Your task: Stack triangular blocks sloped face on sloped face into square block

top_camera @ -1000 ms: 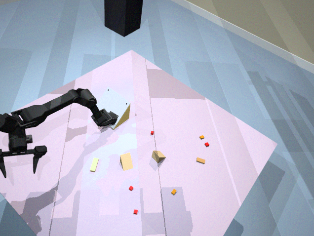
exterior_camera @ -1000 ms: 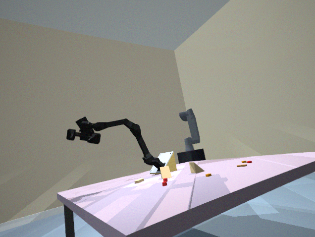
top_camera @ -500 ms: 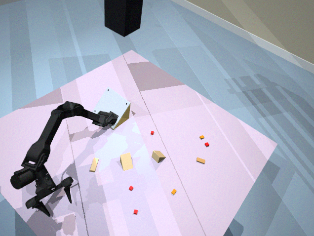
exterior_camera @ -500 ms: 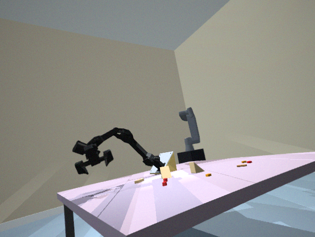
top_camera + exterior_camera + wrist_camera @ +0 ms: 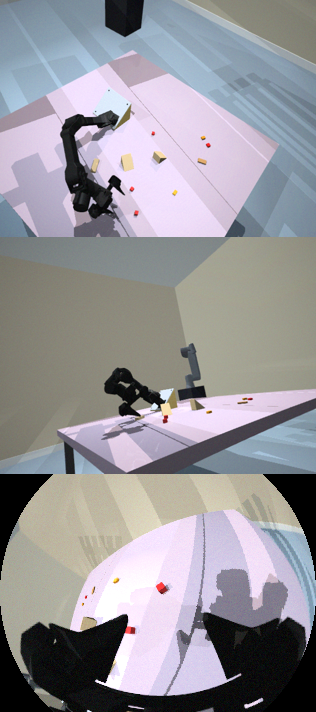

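The tan triangular block is 10 mm behind my gripper tip, 350 mm to the left of it and 50 mm below it.
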